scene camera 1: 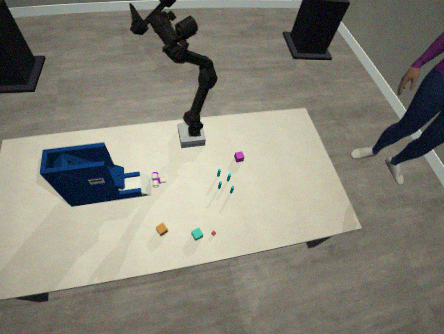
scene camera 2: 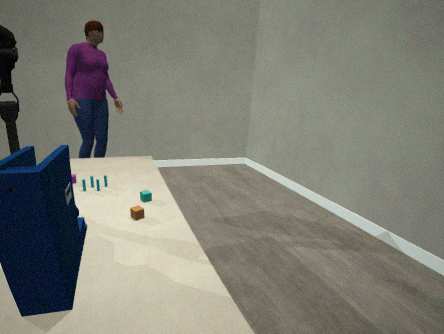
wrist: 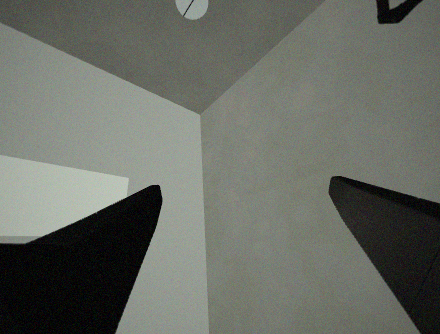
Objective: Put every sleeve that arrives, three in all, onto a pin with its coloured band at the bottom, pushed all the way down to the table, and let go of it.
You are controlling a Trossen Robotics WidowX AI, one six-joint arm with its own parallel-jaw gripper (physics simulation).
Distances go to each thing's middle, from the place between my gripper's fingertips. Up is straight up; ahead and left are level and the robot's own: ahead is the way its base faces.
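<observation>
Blue dispenser point(scene camera 2: 48, 248): my hand is a good way to the left of it, well short of it and well above it.
</observation>
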